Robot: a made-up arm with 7 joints.
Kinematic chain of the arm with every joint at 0, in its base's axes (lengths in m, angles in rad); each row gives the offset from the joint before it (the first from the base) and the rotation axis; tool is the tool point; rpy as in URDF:
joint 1: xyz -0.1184 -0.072 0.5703 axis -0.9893 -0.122 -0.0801
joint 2: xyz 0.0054 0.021 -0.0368 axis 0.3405 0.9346 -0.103
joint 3: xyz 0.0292 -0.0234 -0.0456 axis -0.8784 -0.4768 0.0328
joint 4: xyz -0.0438 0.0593 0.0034 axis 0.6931 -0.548 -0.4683
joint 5: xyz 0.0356 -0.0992 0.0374 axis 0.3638 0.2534 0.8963
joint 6: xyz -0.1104 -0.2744 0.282 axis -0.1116 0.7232 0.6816
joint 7: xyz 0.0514 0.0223 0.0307 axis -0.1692 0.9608 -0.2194
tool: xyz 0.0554 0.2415 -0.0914 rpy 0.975 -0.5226 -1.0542
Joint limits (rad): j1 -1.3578..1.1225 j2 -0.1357..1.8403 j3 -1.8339..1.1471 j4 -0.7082..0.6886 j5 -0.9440..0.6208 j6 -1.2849..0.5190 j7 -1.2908..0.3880
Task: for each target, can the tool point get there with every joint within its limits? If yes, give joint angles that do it. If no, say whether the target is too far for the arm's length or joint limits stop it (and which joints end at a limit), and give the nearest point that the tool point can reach.
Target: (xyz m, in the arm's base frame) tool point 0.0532 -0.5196 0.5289
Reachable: yes | joints -0.1377 0.5064 -0.8333 0.1144 -0.5688 -0.9643 -0.5261
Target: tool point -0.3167 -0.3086 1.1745
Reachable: no: joint limits stop it (at a limit: joint 1, joint 2, joint 6) | nearest point -0.2743 -0.2789 1.0601 | short by 0.126 m
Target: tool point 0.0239 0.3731 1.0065
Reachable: no: joint limits stop it (at a limit: joint 2, joint 3, joint 4, joint 6) | nearest point 0.0084 0.3215 0.9559 | short by 0.074 m
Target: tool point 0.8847 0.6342 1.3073
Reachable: no: too far | nearest point 0.2767 0.2330 0.8755 | short by 0.847 m
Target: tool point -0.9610 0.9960 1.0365
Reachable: no: too far | nearest point -0.5319 0.4253 0.6966 | short by 0.791 m
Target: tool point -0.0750 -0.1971 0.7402
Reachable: yes | joints 0.2810 1.2666 0.0300 0.5580 -0.0087 0.3159 -0.4928
